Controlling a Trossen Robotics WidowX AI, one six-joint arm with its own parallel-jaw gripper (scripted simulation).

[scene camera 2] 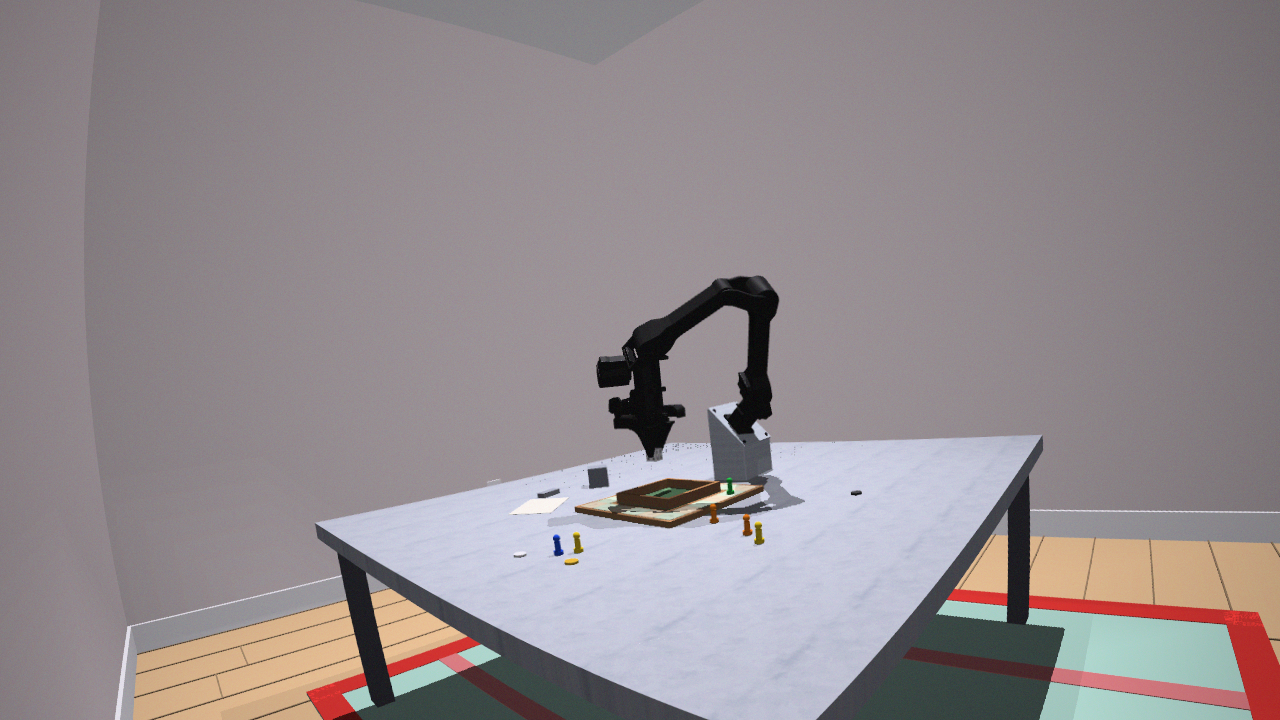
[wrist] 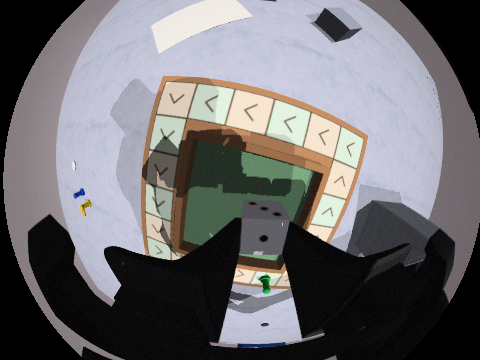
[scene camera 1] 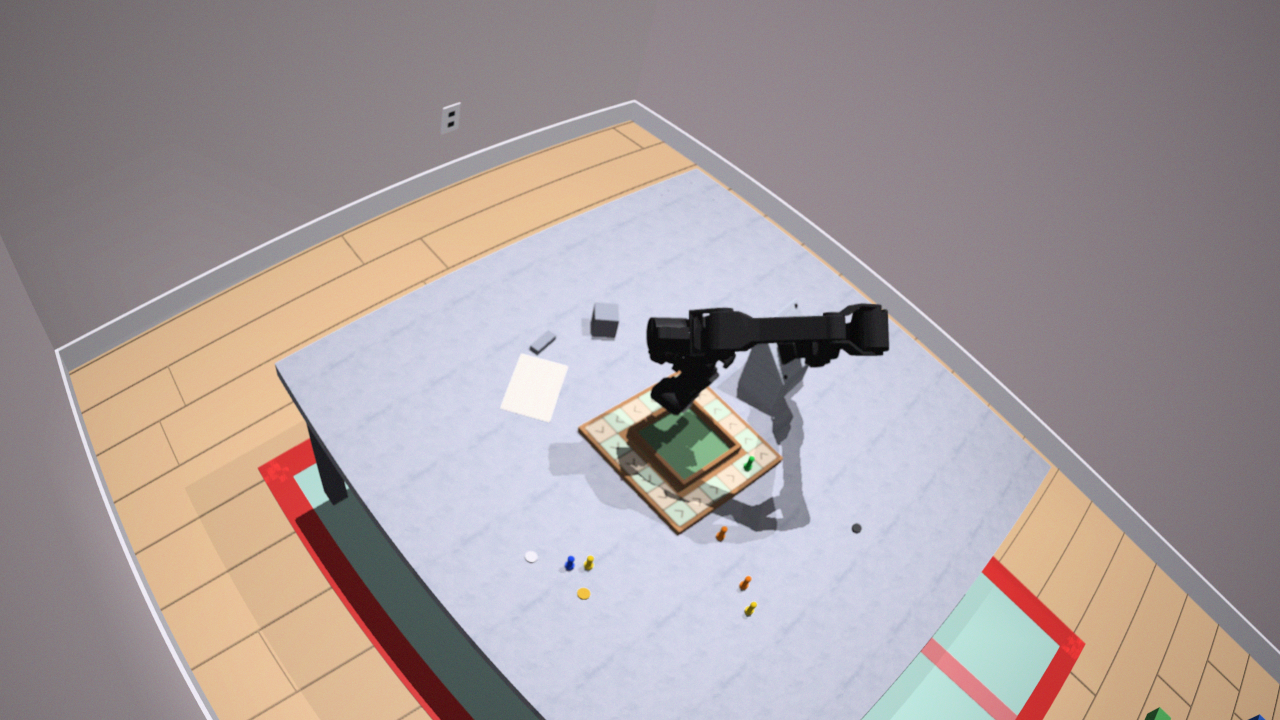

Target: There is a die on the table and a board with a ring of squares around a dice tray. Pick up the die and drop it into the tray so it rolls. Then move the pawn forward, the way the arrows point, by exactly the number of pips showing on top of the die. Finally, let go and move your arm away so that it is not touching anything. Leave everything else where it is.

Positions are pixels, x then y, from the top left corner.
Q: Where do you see a grey die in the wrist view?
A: At 265,223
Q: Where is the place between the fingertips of my gripper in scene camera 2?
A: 654,456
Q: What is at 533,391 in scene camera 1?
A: A white sheet.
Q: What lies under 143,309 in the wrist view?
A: My gripper.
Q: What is my gripper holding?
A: A grey die.
